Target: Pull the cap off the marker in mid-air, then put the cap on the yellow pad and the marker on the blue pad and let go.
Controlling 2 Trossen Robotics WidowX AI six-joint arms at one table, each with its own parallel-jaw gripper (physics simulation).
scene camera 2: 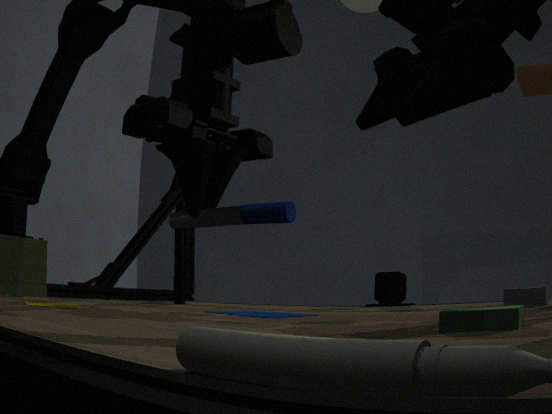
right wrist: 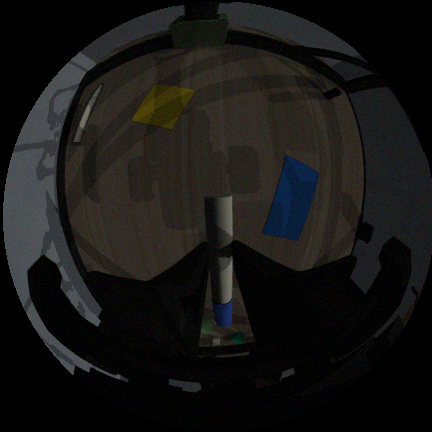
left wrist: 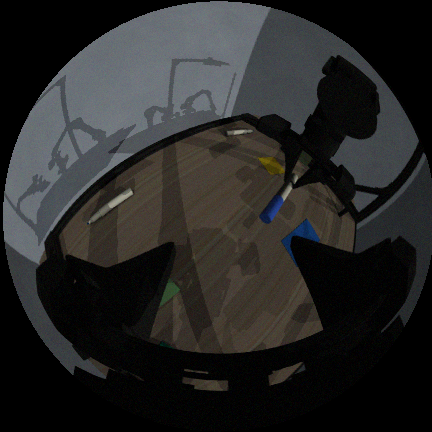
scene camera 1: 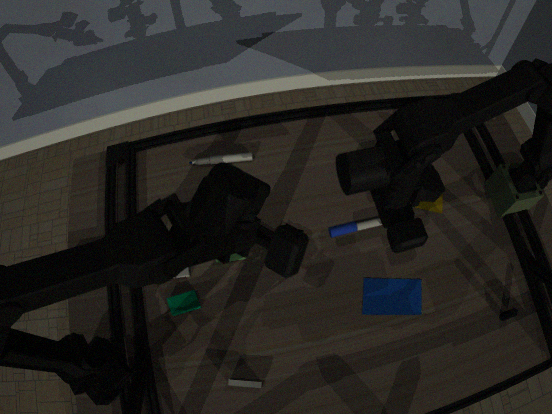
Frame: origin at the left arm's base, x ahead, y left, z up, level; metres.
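Seen in the pictures: left gripper, fingertip midpoint: (scene camera 2: pixel 377 124) (left wrist: pixel 234 245) (scene camera 1: pixel 277 220); right gripper, fingertip midpoint: (scene camera 2: pixel 200 217) (right wrist: pixel 219 246) (left wrist: pixel 288 183) (scene camera 1: pixel 383 219); left arm's base at its link origin: (scene camera 1: pixel 95 370); right arm's base at its link origin: (scene camera 2: pixel 9 238) (scene camera 1: pixel 522 180).
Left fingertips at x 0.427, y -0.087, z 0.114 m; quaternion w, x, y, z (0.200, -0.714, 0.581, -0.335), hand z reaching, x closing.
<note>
Offsets run from my left fingertips to a thing's top centre.
The marker, with a white body {dx +0.122, dy -0.104, dz -0.056 m} (scene camera 1: pixel 369 224) (scene camera 2: pixel 220 217) (left wrist: pixel 286 192) (right wrist: pixel 220 215) and a blue cap {dx +0.085, dy -0.076, dz -0.056 m} (scene camera 1: pixel 343 229) (scene camera 2: pixel 268 213) (left wrist: pixel 271 209) (right wrist: pixel 222 315) on one end, is held roughly level above the table. My right gripper (scene camera 2: pixel 200 211) (right wrist: pixel 219 246) is shut on the white body; the capped end sticks out toward the left arm's side. My left gripper (scene camera 2: pixel 382 125) (left wrist: pixel 234 245) is open and empty, apart from the marker and higher in scene camera 2. The yellow pad {dx +0.327, dy -0.168, dz -0.167 m} (scene camera 1: pixel 434 204) (scene camera 2: pixel 52 304) (left wrist: pixel 270 165) (right wrist: pixel 162 106), partly hidden in scene camera 1, and blue pad {dx +0.080, dy -0.232, dz -0.167 m} (scene camera 1: pixel 392 296) (scene camera 2: pixel 262 314) (left wrist: pixel 301 235) (right wrist: pixel 292 200) lie flat.
A white pen {dx +0.083, dy +0.243, dz -0.149 m} (scene camera 1: pixel 225 159) (scene camera 2: pixel 300 355) (left wrist: pixel 111 206) lies near the table edge; another white pen {dx +0.480, dy -0.064, dz -0.149 m} (left wrist: pixel 240 132) (right wrist: pixel 89 114) lies near the yellow pad's side. A dark green block {dx -0.198, dy +0.071, dz -0.153 m} (scene camera 1: pixel 184 302), a light green block {dx -0.057, dy +0.076, dz -0.153 m} (left wrist: pixel 170 293) and a whitish bar {dx -0.236, dy -0.125, dz -0.146 m} (scene camera 1: pixel 245 383) also lie there.
</note>
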